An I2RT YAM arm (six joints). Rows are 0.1 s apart.
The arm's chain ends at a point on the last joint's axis. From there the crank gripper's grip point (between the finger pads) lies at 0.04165 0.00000 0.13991 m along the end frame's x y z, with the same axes.
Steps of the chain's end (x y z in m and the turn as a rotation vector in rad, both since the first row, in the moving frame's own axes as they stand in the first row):
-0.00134, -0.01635, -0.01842, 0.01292, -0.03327, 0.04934
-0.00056, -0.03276, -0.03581, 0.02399, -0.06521, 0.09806
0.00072, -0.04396, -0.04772, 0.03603, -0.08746, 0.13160
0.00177, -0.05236, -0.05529, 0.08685, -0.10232, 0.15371
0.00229, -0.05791, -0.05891, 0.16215, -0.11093, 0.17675
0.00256, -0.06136, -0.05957, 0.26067, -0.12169, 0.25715
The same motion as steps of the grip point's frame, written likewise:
-0.00602, -0.01623, -0.01711, 0.01292, -0.03327, 0.04934
-0.00979, -0.03251, -0.03339, 0.02399, -0.06521, 0.09806
-0.01165, -0.04439, -0.04462, 0.03603, -0.08746, 0.13160
-0.01222, -0.05935, -0.05204, 0.08685, -0.10232, 0.15371
-0.01196, -0.07479, -0.05643, 0.16215, -0.11093, 0.17675
-0.01108, -0.08930, -0.05897, 0.26067, -0.12169, 0.25715

